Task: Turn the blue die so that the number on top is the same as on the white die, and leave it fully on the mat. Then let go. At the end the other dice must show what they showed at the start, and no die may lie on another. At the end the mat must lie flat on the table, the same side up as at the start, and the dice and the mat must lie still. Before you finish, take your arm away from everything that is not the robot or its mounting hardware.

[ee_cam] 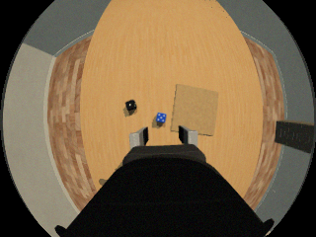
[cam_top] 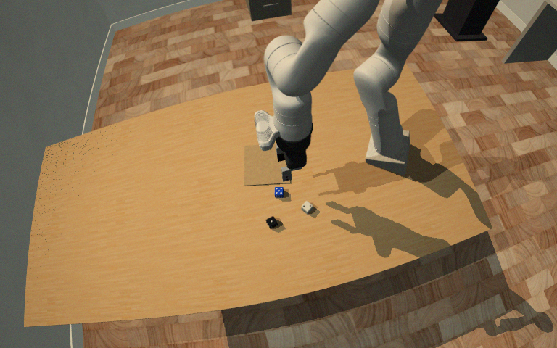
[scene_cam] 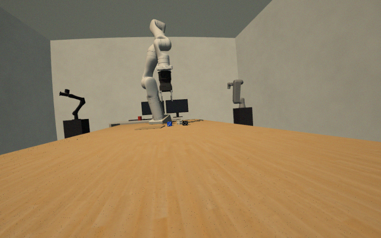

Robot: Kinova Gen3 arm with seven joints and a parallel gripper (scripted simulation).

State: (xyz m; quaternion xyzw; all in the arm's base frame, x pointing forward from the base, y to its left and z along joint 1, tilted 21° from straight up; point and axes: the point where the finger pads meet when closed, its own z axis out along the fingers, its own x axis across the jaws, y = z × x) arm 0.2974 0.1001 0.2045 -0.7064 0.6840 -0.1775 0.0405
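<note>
My gripper is now 150 mm above the blue die, 20 mm short of it and 10 mm to the right of it. Also, from my hand: tan mat: 160 mm below, 100 mm to the right, 40 mm ahead; then black die: 150 mm below, 90 mm to the left, 60 mm ahead; then white die: 150 mm below, 70 mm to the left, 50 mm behind.
</note>
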